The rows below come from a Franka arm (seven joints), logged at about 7 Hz.
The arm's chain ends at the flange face. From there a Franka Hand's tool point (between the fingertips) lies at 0.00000 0.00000 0.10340 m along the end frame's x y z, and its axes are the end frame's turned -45 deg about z.
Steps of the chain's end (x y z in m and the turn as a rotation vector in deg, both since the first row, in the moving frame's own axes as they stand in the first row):
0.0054 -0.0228 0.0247 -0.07 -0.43 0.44
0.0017 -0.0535 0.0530 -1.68 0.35 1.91
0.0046 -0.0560 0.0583 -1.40 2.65 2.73
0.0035 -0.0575 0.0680 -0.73 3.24 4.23
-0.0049 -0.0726 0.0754 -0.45 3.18 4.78
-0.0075 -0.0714 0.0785 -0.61 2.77 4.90
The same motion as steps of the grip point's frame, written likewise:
0.0193 -0.0128 0.0247 0.25 -0.35 0.44
0.0373 -0.0341 0.0530 -1.44 -0.94 1.91
0.0443 -0.0311 0.0582 -2.86 0.88 2.73
0.0461 -0.0330 0.0678 -2.81 1.77 4.23
0.0512 -0.0500 0.0752 -2.57 1.93 4.78
0.0478 -0.0514 0.0784 -2.39 1.53 4.90

